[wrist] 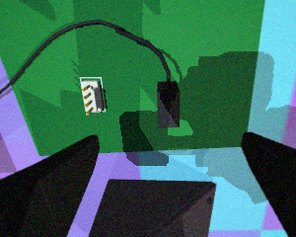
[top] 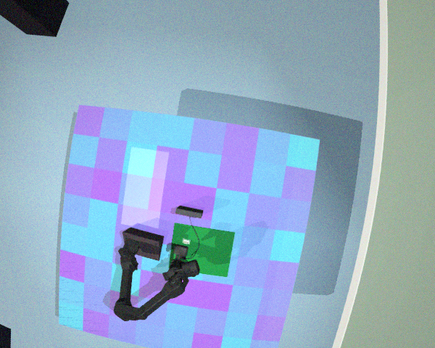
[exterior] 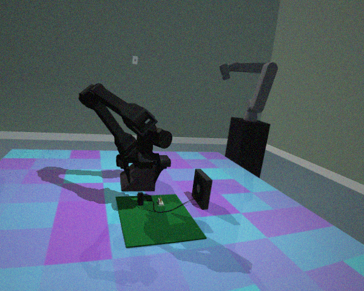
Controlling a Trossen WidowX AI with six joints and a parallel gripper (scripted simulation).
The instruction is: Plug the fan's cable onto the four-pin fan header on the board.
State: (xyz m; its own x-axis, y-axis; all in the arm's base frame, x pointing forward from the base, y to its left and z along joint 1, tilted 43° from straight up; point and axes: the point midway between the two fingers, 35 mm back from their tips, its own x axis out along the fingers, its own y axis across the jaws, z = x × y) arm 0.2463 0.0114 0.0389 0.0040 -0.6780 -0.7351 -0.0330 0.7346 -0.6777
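Right now my gripper tip is 6 cm above the dark plug. Also, from my gripper tip: white four-pin header 7 cm to the left, 8 cm below; then green board 9 cm ahead, 4 cm to the left, 10 cm below; then black fan 1 cm behind, 23 cm to the left, 3 cm below.
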